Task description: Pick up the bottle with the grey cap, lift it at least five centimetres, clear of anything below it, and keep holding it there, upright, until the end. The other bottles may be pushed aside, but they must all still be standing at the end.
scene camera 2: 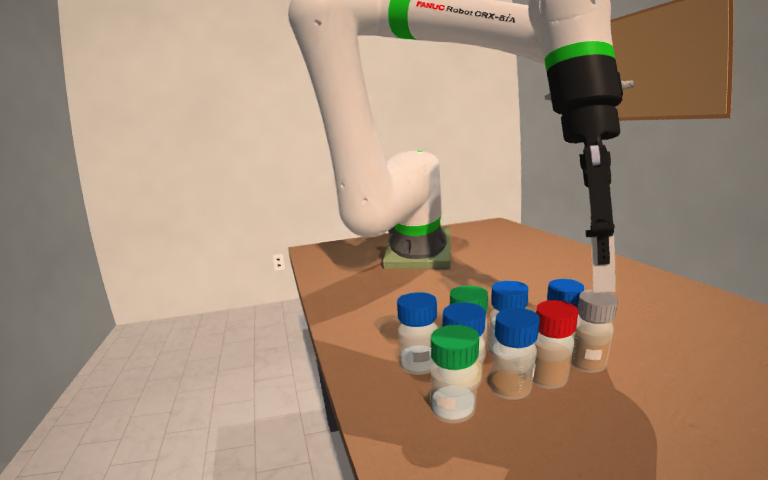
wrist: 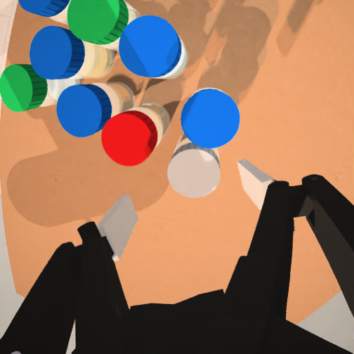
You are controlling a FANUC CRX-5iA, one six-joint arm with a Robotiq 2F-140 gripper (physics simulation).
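Pixels of known places: gripper, fingertip midpoint: [scene camera 2: 603,281]; arm's base, origin of the base link: [scene camera 2: 418,243].
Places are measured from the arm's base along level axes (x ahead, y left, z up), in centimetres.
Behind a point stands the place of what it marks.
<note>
The bottle with the grey cap [scene camera 2: 598,308] @(z 5.5, x 59.6, y 2.6 cm) [wrist: 194,173] stands upright on the table [scene camera 2: 696,367] @(z -4.6, x 67.8, y 17.6 cm), at the right end of the group in the scene view. Its body holds brown contents and has a small white label. My gripper [scene camera 2: 603,283] @(z 8.6, x 58.5, y 4.2 cm) [wrist: 185,191] points down and is open, its two pale pads wide apart. In the scene view the pad tips end at about the top edge of the grey cap. In the wrist view the cap lies between and slightly ahead of the pads, with space on both sides; neither pad touches it.
A blue-capped bottle [scene camera 2: 565,290] @(z 6.0, x 53.6, y 2.0 cm) [wrist: 210,118] stands close behind the grey-capped one. A red-capped bottle [scene camera 2: 556,319] @(z 5.8, x 59.6, y -4.9 cm) [wrist: 129,138] stands beside it. Several more blue-capped bottles and two green-capped bottles, one nearer [scene camera 2: 454,346] @(z 6.0, x 59.4, y -18.7 cm) and one farther [scene camera 2: 468,297] @(z 5.9, x 48.8, y -11.4 cm), stand upright to the left.
</note>
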